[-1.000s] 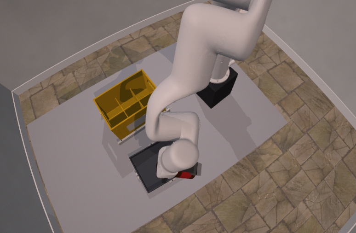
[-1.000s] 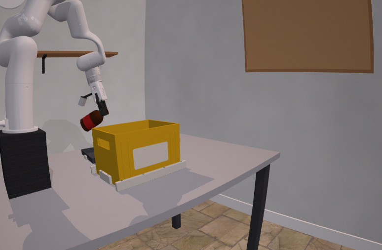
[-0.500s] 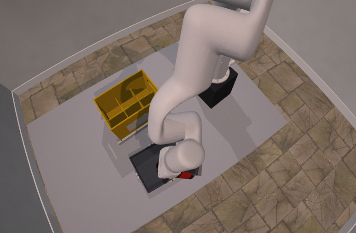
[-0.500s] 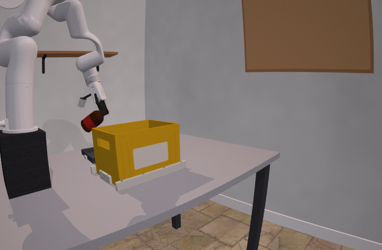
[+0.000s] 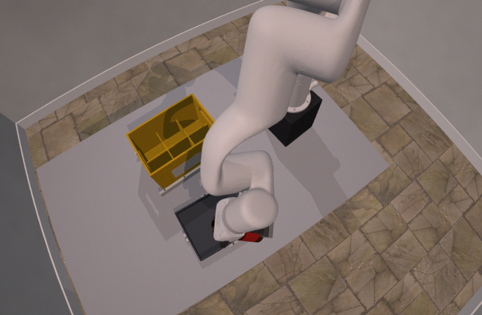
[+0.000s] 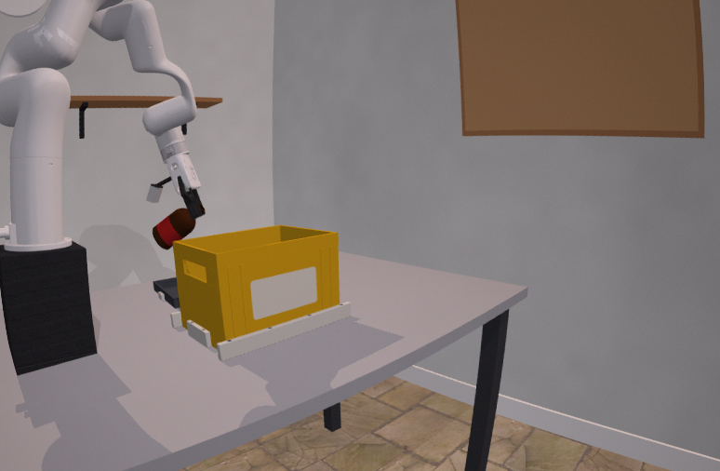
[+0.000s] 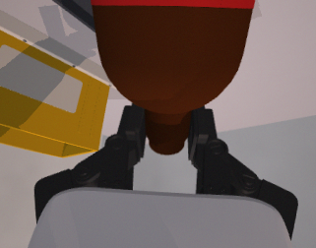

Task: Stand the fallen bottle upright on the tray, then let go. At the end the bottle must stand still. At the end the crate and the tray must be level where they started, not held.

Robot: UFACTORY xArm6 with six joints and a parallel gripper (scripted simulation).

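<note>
My hand is 4 cm past the brown bottle, 3 cm to the right of it and 3 cm above it. Round my hand: yellow crate 2 cm behind, 35 cm to the right, 12 cm below; dark tray 1 cm behind, 5 cm to the right, 19 cm below.
</note>
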